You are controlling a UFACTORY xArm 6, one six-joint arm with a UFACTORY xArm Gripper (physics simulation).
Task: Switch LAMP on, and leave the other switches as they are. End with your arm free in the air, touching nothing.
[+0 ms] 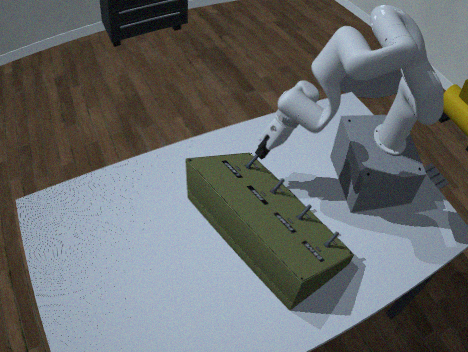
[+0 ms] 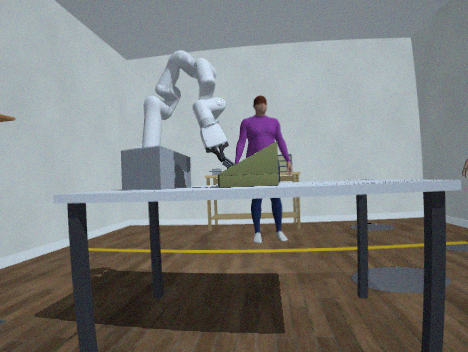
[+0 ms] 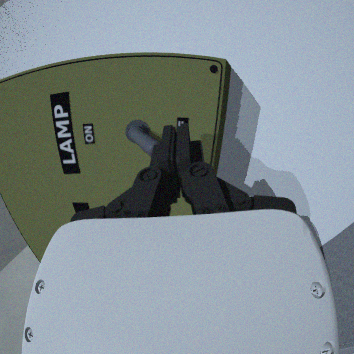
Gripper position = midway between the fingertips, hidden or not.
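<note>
Image 1 shows my gripper (image 1: 259, 155) together with an olive sloped switch box (image 1: 289, 253). In image 2 I see the box (image 2: 260, 169). Image 3 shows the box (image 3: 73, 151) as well as my gripper (image 3: 178, 142).
</note>
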